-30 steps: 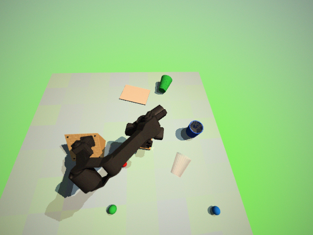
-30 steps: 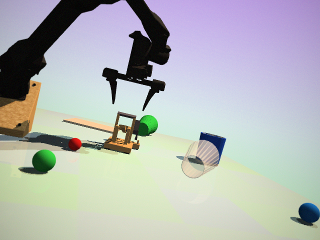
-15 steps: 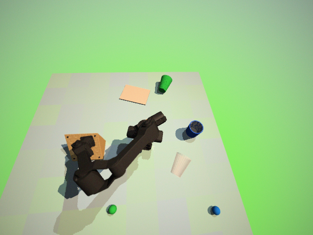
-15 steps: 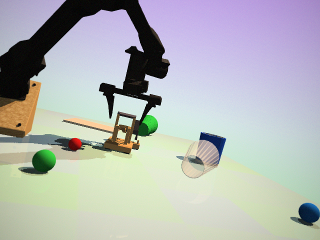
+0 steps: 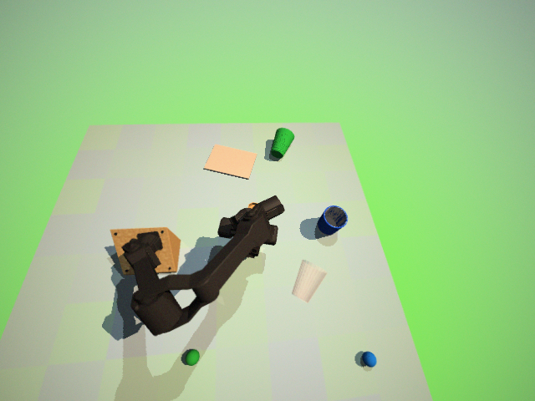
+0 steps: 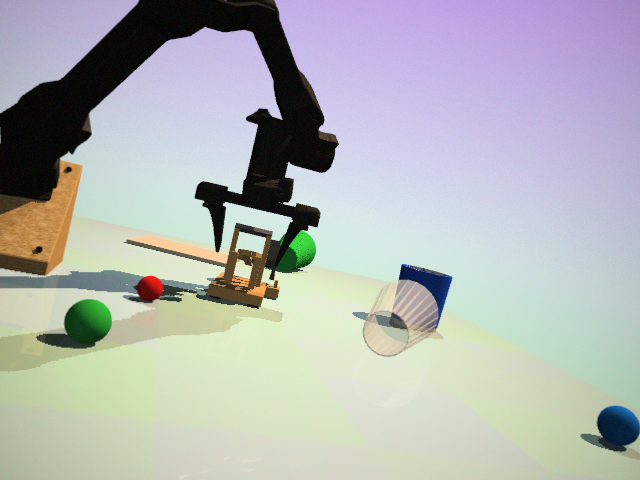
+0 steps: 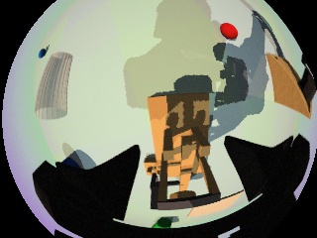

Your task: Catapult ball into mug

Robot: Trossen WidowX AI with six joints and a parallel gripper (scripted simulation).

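My gripper tip is 1 cm short of the catapult frame, 4 cm to the right of it and 2 cm below it. Round my gripper tip: blue mug: 33 cm ahead, 3 cm to the left, 3 cm below; wooden catapult: 4 cm ahead, 6 cm to the left, 1 cm below; red ball: 14 cm behind, 12 cm to the right, 5 cm below.
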